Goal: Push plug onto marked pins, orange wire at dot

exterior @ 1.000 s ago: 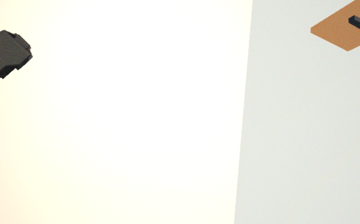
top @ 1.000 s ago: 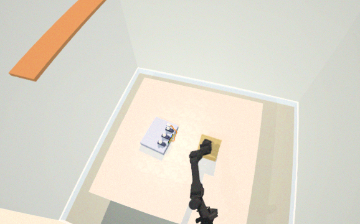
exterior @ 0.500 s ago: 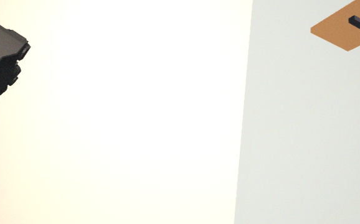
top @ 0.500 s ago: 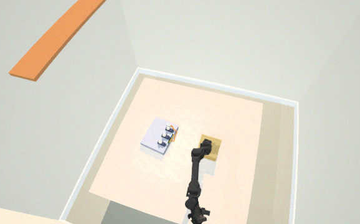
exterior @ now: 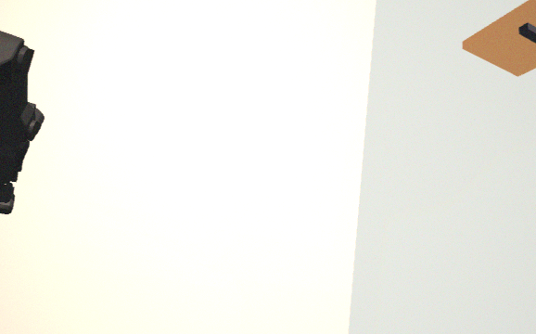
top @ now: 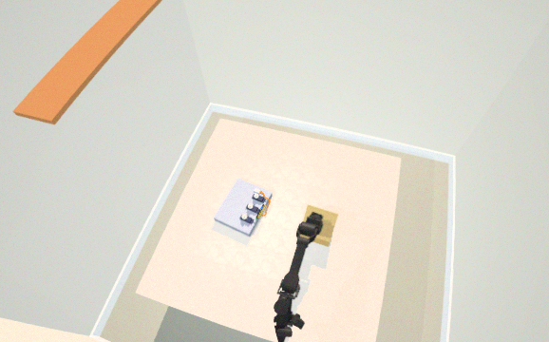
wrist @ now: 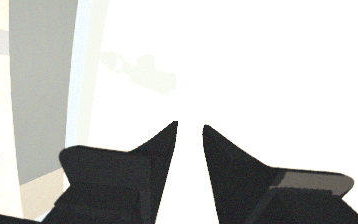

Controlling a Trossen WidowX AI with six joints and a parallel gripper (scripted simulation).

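The blue band is 39 cm ahead of my gripper tip, 65 cm to the right of it and 26 cm below it. Round my gripper tip: black pin strip: 39 cm ahead, 64 cm to the right, 27 cm below; green band: 39 cm ahead, 64 cm to the right, 28 cm below.
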